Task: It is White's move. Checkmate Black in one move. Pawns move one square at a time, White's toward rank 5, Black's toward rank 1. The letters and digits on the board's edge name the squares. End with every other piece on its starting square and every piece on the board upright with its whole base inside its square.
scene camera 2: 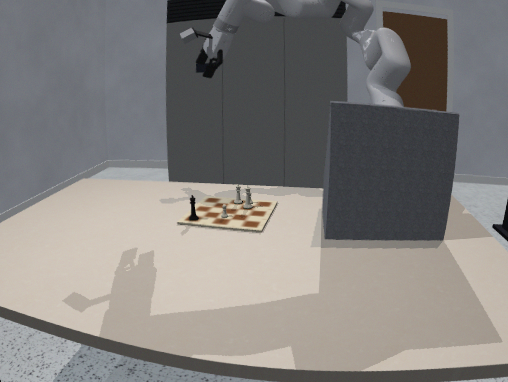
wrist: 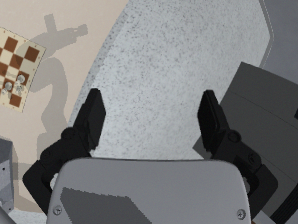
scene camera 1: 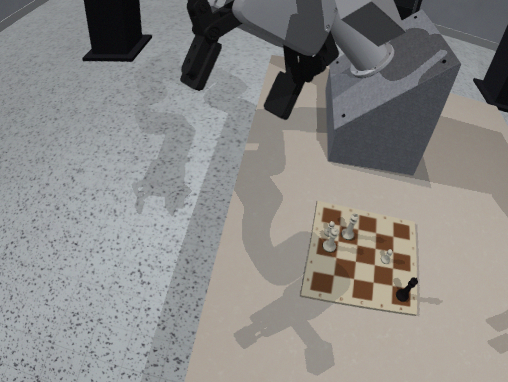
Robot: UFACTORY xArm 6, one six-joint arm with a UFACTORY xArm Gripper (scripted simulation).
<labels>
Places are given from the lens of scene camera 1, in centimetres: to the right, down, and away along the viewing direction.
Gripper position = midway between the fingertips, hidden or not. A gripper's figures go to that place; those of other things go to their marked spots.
my gripper (scene camera 1: pixel 235 100): -2, -8, 31
chessboard (scene camera 1: pixel 353 274): 18, 15, 65
</labels>
